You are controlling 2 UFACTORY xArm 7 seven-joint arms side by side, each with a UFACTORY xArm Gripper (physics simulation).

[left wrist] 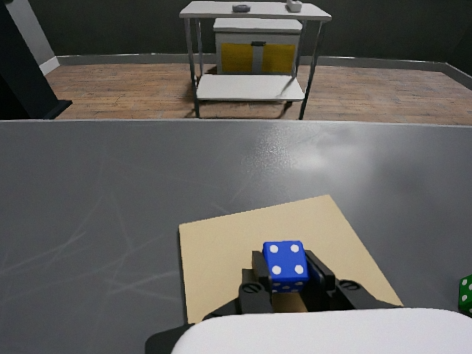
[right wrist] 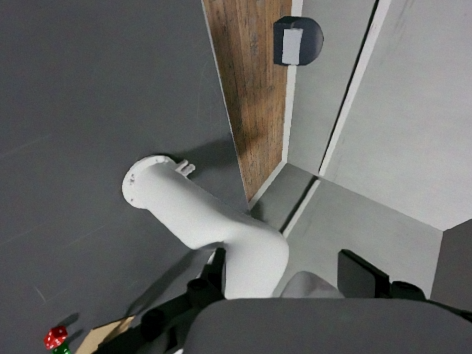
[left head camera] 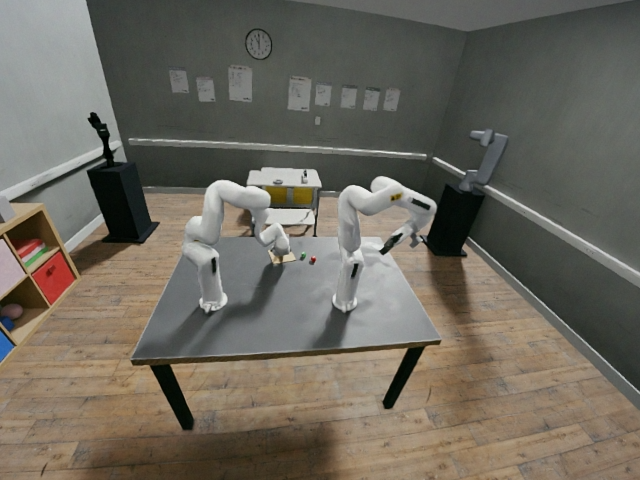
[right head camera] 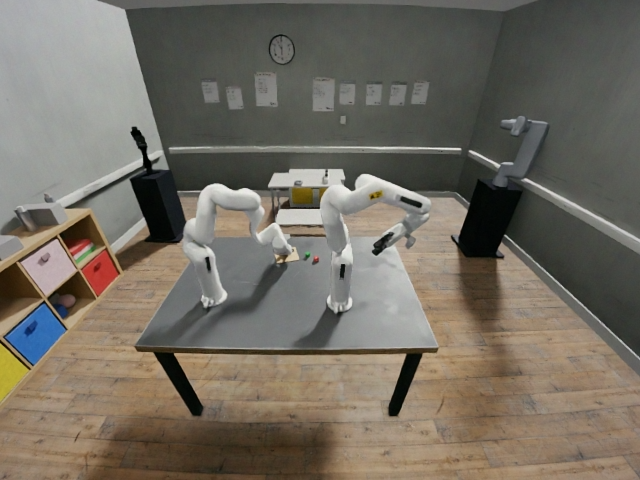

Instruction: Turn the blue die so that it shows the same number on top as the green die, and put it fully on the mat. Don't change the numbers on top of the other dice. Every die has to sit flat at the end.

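Frame: origin at the left arm's base, x up, y back, z right, level; millimetres.
Seen in the pictures: left gripper, fingertip midpoint: (left wrist: 279, 271); right gripper, fingertip midpoint: (right wrist: 281, 267) (left head camera: 383, 250) (right head camera: 373, 250); left arm's base, link origin: (left head camera: 213, 301) (right head camera: 214, 297); right arm's base, link origin: (right wrist: 152, 181) (left head camera: 344, 301) (right head camera: 339, 302).
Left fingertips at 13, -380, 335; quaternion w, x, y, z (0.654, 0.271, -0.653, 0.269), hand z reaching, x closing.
Observation:
Offsets run from my left fingertips to a thing's top centre, as dx, dy, dz. Level surfaces: height alone.
The blue die {+24, +1, +0} (left wrist: 286, 262) is between the fingers of my left gripper (left wrist: 279, 271), which is shut on it over the tan mat {-9, +9, +8} (left wrist: 215, 250) (left head camera: 290, 258) (right head camera: 293, 256). A four-pip face shows largest in the left wrist view; the gap beneath the die is hard to judge. The arm hides the die in both head views. The green die {+12, +23, +142} (left head camera: 303, 255) (right head camera: 307, 254) (left wrist: 466, 295) stands right of the mat; its top number is too small or cut off to read. The red die {+12, +67, +197} (left head camera: 313, 259) (right head camera: 316, 258) (right wrist: 55, 337) is beside it. My right gripper (right wrist: 281, 267) (left head camera: 384, 251) (right head camera: 376, 251) is open and empty, raised at the right.
The grey table {dx -13} (left head camera: 279, 320) (right head camera: 279, 320) carries both arm bases. Its far edge lies beyond the mat. A white trolley (left wrist: 250, 89) stands behind the table. The right arm's upper links (left head camera: 373, 201) (right head camera: 356, 198) arch above the table's right part.

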